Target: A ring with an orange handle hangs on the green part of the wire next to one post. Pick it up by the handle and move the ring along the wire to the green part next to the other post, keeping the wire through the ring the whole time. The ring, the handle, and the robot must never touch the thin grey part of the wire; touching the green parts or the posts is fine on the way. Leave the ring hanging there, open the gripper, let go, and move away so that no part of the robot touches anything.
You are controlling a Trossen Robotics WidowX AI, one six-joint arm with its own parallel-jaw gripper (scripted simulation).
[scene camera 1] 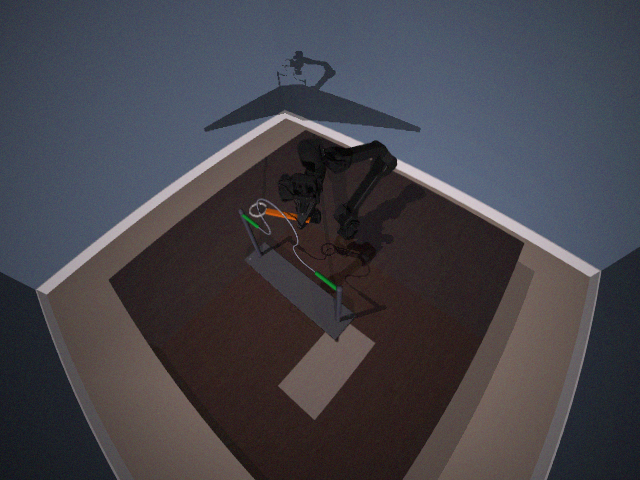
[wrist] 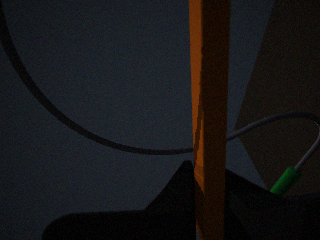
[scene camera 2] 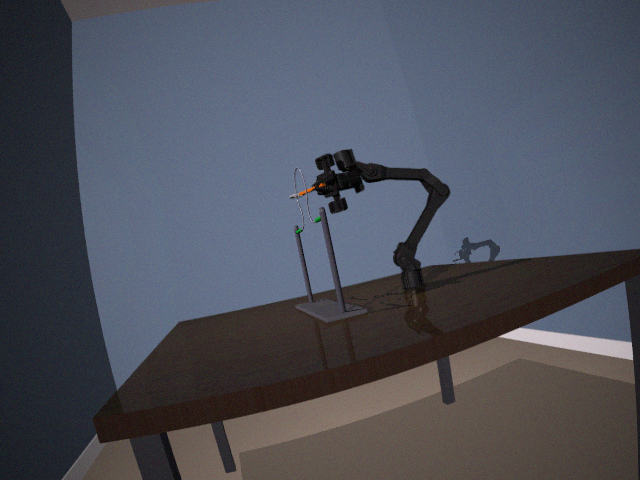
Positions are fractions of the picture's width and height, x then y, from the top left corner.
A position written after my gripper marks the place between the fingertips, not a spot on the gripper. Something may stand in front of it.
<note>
My gripper (scene camera 1: 0.47, 0.48) holds a ring.
My gripper also shows in the wrist view (wrist: 0.61, 0.70) and in scene camera 2 (scene camera 2: 0.49, 0.39).
</note>
